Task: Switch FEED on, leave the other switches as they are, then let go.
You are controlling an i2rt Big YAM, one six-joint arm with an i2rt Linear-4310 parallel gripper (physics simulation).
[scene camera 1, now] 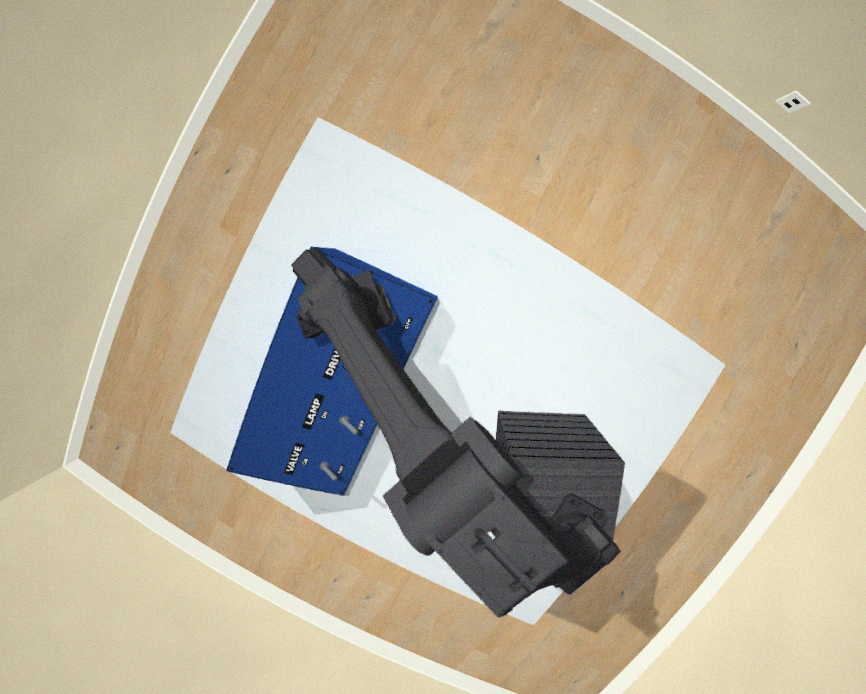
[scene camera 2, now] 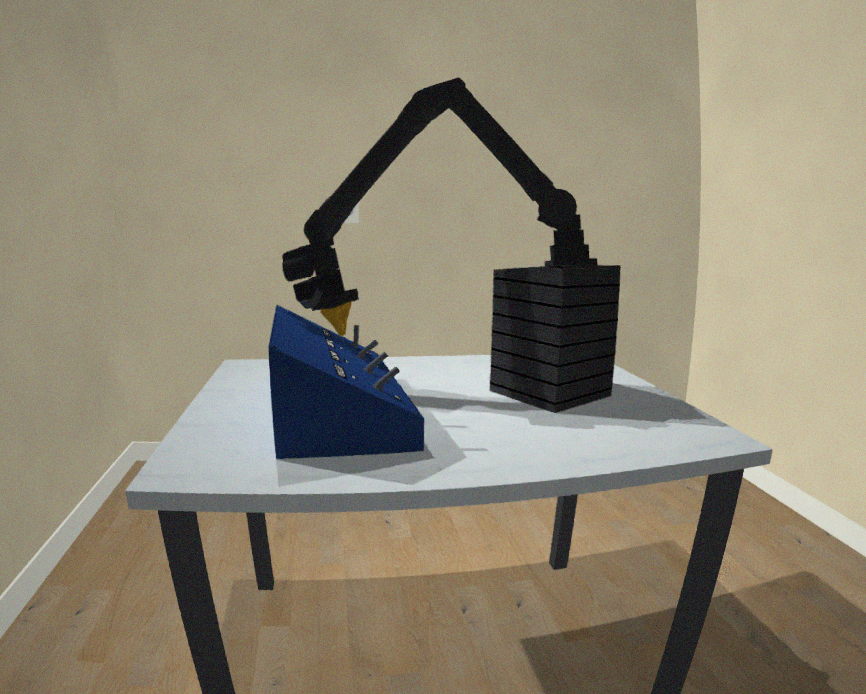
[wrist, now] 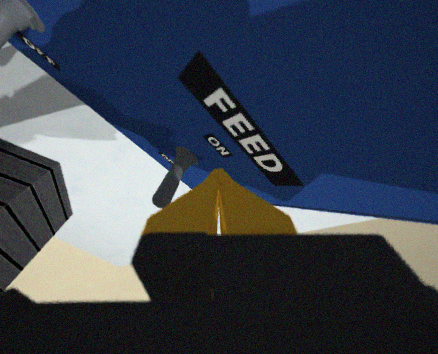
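Pixels of known places: gripper, fingertip midpoint: (scene camera 1: 382, 304) (scene camera 2: 342, 335) (wrist: 218, 176); arm's base at its link origin: (scene camera 1: 569, 528) (scene camera 2: 570, 266).
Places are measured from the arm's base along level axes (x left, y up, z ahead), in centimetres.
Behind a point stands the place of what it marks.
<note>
The blue sloped switch panel (scene camera 1: 267, 404) @(z 59.6, x 12.5, y -12.2 cm) (scene camera 2: 339, 412) @(z 50.6, x 29.7, y -21.7 cm) (wrist: 350, 100) @(z 57.1, x -12.8, y -14.6 cm) stands on the table. The grey FEED lever (scene camera 2: 355, 333) @(z 46.4, x -13.3, y -16.9 cm) (wrist: 170, 185) @(z 46.8, x -13.6, y -16.4 cm) stands upright in scene camera 2, unlike the other levers; the arm hides it in scene camera 1. The DRIVE lever (scene camera 2: 369, 349) @(z 43.8, x -1.4, y -18.2 cm) (wrist: 15, 20) @(z 45.7, x -2.3, y -18.9 cm), LAMP lever (scene camera 1: 348, 425) @(z 43.5, x 9.8, y -17.9 cm) (scene camera 2: 376, 362) @(z 43.2, x 10.5, y -18.2 cm) and VALVE lever (scene camera 1: 329, 471) @(z 42.3, x 21.5, y -17.8 cm) (scene camera 2: 386, 378) @(z 42.4, x 22.5, y -18.2 cm) lean toward their OFF side. My gripper (scene camera 2: 342, 332) @(z 49.3, x -15.4, y -17.8 cm) (wrist: 218, 176) @(z 49.3, x -15.4, y -17.8 cm) is shut and empty. Its yellow tips are close over the panel on FEED's ON side, beside the lever and apparently apart from it.
The ribbed black pedestal (scene camera 1: 560, 462) @(z 8.6, x -9.7, y -1.6 cm) (scene camera 2: 555, 339) @(z 7.5, x 11.1, y -14.1 cm) (wrist: 30, 200) @(z 13.4, x -7.4, y -22.5 cm) under the arm's base stands on the white table (scene camera 1: 506, 303) @(z 27.2, x -27.4, y -29.5 cm) (scene camera 2: 542, 448) @(z 16.3, x 30.5, y -29.4 cm), across from the panel. The arm reaches over the panel's FEED end and hides part of it in scene camera 1.
</note>
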